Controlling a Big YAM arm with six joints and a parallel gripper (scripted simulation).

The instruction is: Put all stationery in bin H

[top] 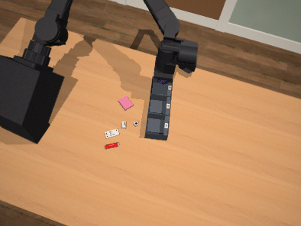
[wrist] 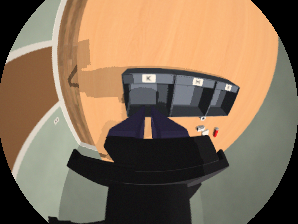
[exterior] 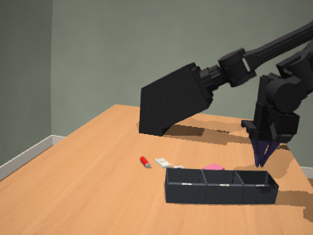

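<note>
The black-and-white ring is 2 cm behind my hand, 18 cm to the right of it and 8 cm below it. Also, from my hand: dark three-part bin row: 3 cm ahead, 8 cm to the right, 6 cm below; then white domino-like tile: 9 cm behind, 25 cm to the right, 8 cm below; then pink sticky-note pad: 10 cm behind, 11 cm to the right, 8 cm below.
</note>
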